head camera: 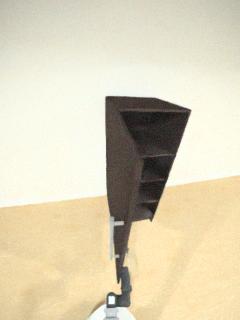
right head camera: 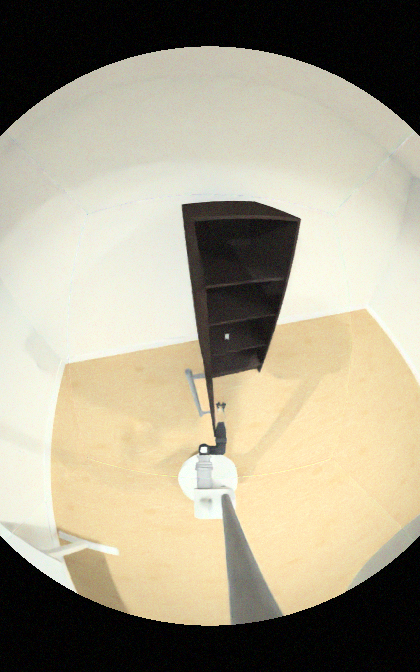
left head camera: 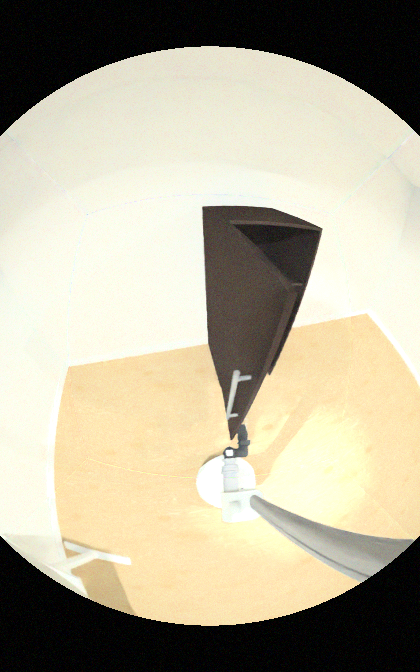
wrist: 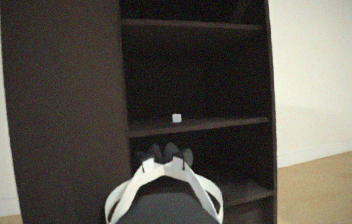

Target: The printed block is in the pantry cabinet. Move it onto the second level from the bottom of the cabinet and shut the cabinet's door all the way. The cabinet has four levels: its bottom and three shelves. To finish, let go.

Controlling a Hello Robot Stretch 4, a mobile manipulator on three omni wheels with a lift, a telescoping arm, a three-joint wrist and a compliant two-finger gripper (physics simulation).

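Frame: origin at the robot's base, x left, y back, z up, level; metres.
Seen in the pictures: gripper, between the fingertips: (right head camera: 220,400) (wrist: 163,155).
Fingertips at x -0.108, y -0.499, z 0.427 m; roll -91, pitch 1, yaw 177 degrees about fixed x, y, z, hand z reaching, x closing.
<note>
A point is followed by its place in that frame.
The printed block (right head camera: 227,336) {x -0.200, y -1.025, z 0.434 m} (wrist: 176,118) {x -0.188, y -1.020, z 0.423 m} is small and pale. It sits on the cabinet's lowest shelf, the second level from the bottom. The dark cabinet (head camera: 150,102) {x -0.290, y -1.130, z 1.373 m} (left head camera: 250,215) (right head camera: 225,210) {x -0.171, y -0.990, z 1.373 m} stands against the wall. Its door (head camera: 125,210) {x -0.048, y -0.354, z 1.134 m} (left head camera: 260,320) (right head camera: 202,310) {x -0.062, y -0.318, z 1.331 m} (wrist: 65,115) {x -0.069, y -0.321, z 0.489 m} is hinged at the left and stands well open, nearly edge-on to the head cameras. My gripper (right head camera: 221,404) {x -0.108, y -0.499, z 0.427 m} (wrist: 163,155) {x -0.108, y -0.499, z 0.427 m} is shut, its tips close together with nothing between them. It is in front of the opening, right of the door's inner face. In the left head view the door hides the fingers.
The bar handle (head camera: 111,240) {x 0.000, y -0.349, z 0.904 m} (left head camera: 233,395) (right head camera: 194,390) {x -0.005, y -0.352, z 0.945 m} is on the door's outer face, at its left. My round white base (left head camera: 210,480) (right head camera: 187,475) {x 0.135, y -0.020, z 0.187 m} is in front of the cabinet. A white object with a bar (left head camera: 112,557) (right head camera: 100,546) is at the lower left.
</note>
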